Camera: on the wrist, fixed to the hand. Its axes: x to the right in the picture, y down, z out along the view.
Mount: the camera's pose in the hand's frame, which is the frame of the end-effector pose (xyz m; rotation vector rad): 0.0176 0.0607 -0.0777 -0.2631 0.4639 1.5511
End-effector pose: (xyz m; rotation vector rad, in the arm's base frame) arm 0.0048 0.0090 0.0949 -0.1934 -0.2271 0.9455
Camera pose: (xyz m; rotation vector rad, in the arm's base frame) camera -0.0110 0.0531 0.0064 -0.8918 0.3150 2.3535
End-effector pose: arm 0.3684 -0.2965 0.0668 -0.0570 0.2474 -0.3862
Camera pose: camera 0.3870 -0.2476 -0.0186 -0.0197 0.7097 1.1964
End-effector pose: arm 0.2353 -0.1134 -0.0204 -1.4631 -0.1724 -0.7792
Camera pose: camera 0.2558 -0.1970 -0.0717 -1.1495 1.3168 0.1954
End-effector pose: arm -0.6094 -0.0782 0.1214 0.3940 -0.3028 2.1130
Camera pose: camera -0.6821 -0.0690 0.0532 0.5731 0.5485 -2.5514
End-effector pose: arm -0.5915 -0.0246 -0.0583 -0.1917 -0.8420 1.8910
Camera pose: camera -0.6075 0.0119 -0.1502 1.4999 0.4941 -2.4005
